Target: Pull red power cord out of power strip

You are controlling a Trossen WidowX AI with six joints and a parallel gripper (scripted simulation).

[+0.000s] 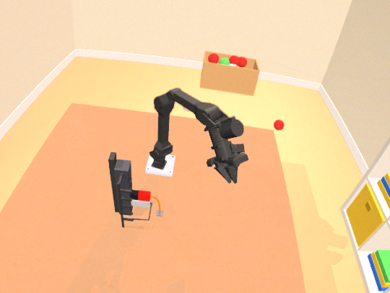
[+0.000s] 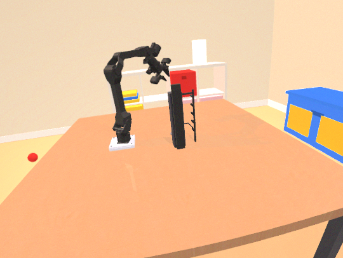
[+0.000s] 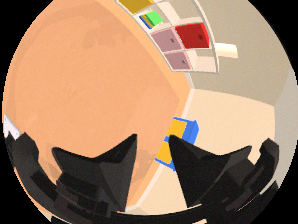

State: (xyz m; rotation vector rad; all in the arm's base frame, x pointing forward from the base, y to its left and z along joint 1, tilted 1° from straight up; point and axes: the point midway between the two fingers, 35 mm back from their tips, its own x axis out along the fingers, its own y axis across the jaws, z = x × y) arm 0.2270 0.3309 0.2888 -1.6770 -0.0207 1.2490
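Now: the red plug 4 cm ahead of my gripper tip, 33 cm to the right of it and 16 cm below it.
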